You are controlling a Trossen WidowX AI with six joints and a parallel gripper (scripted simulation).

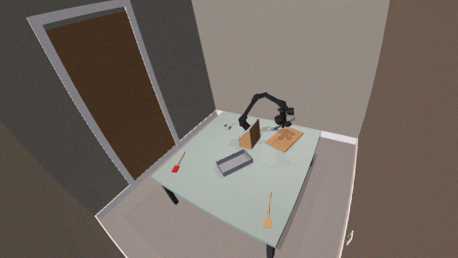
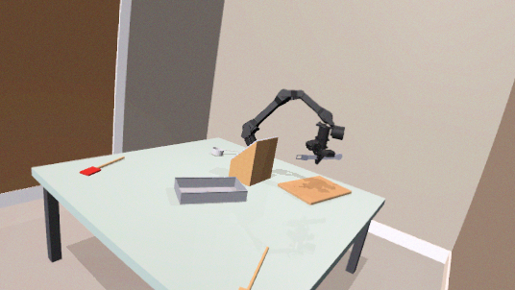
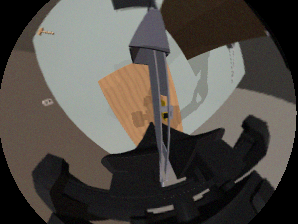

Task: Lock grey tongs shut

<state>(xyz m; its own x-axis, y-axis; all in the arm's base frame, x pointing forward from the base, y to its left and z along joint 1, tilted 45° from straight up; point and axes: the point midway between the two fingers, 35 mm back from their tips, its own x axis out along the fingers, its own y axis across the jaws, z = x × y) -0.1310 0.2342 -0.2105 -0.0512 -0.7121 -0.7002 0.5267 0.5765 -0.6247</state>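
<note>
My gripper tip is now 4 cm past the wooden board, 1 cm to the right of it and 15 cm above it. From my gripper tip the other things lie so: roasting tin: 47 cm ahead, 31 cm to the right, 13 cm below.
</note>
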